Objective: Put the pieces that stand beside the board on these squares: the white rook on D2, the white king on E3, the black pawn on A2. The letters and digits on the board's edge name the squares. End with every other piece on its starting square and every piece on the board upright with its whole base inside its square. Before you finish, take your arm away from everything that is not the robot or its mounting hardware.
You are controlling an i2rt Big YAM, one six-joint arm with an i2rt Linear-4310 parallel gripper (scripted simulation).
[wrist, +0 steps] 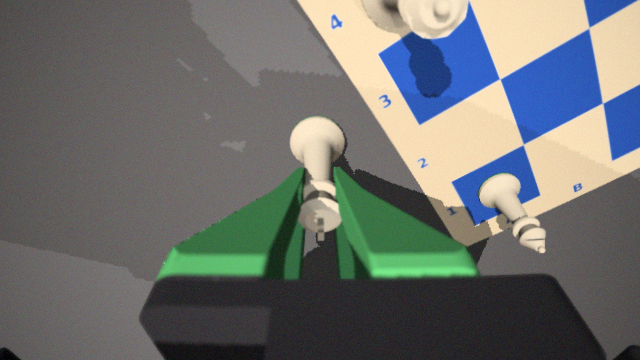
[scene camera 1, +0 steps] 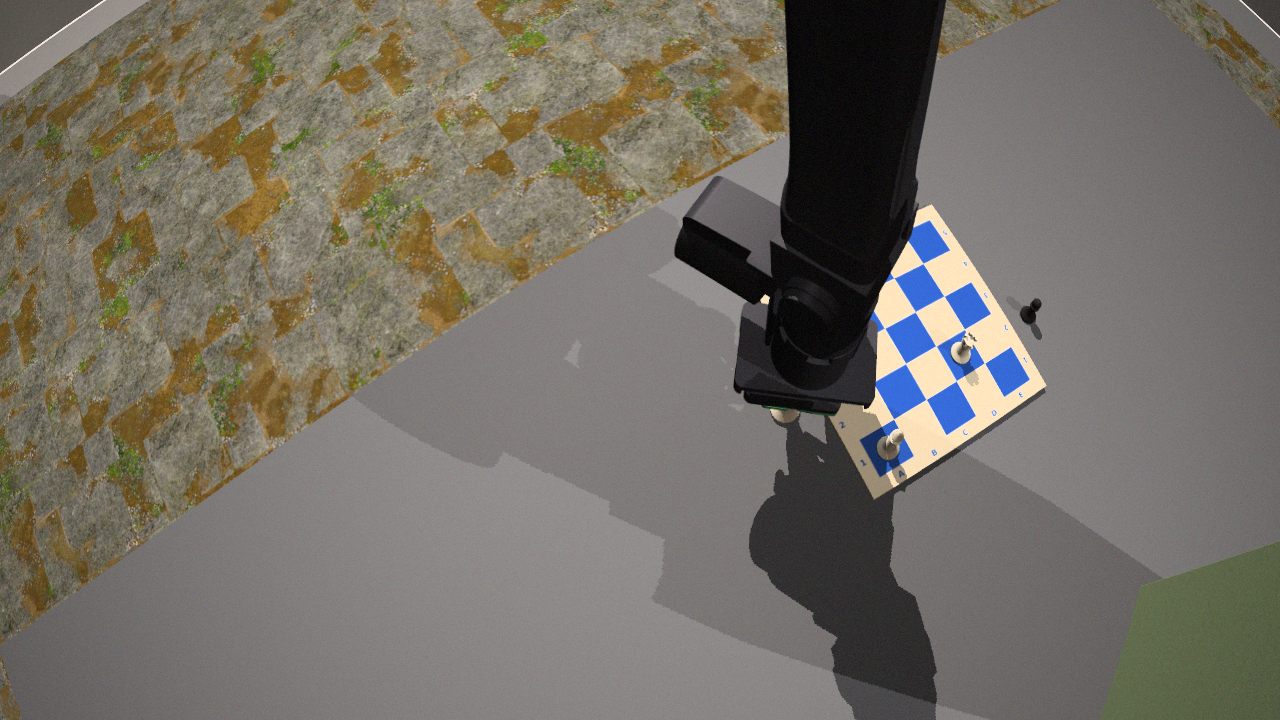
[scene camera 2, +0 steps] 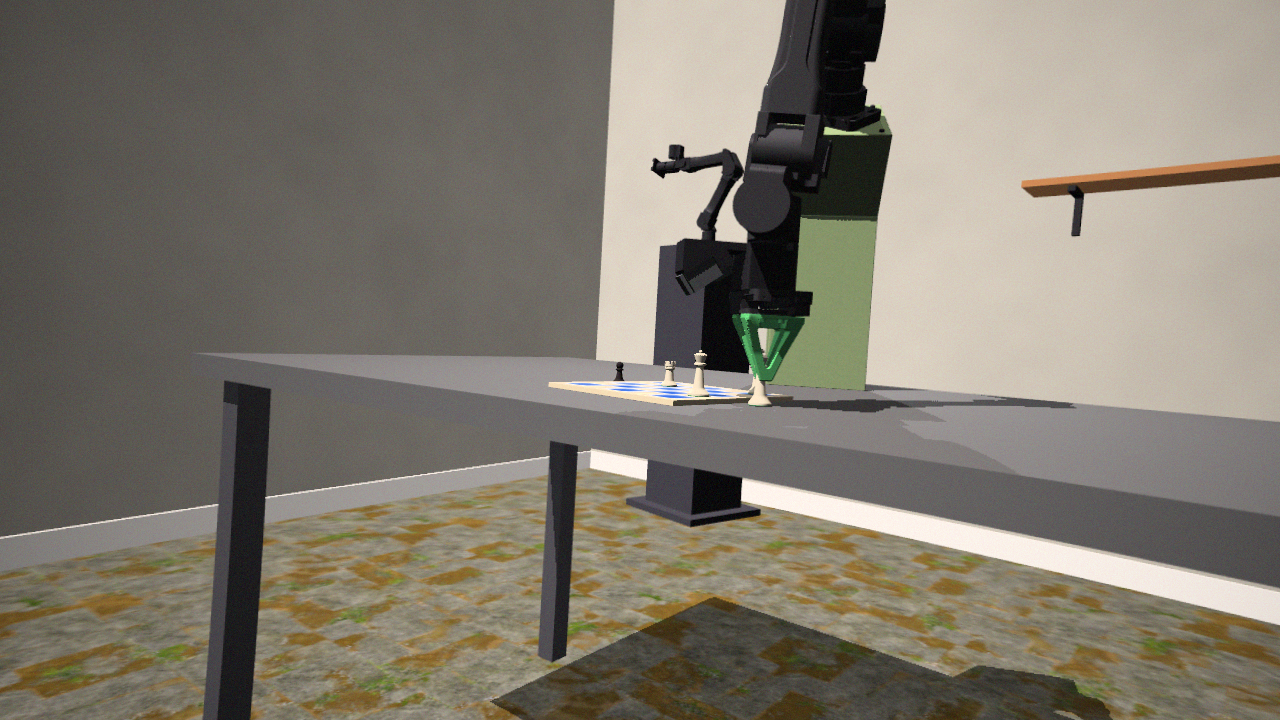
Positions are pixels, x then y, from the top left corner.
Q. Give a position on a board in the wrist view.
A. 542, 97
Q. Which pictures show my gripper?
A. The wrist view, scene camera 1 and scene camera 2: all of them.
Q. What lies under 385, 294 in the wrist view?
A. My gripper.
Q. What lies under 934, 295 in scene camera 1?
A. A board.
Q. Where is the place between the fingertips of my gripper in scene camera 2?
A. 763, 380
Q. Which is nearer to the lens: the white king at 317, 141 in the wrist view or the white pawn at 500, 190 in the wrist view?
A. The white king.
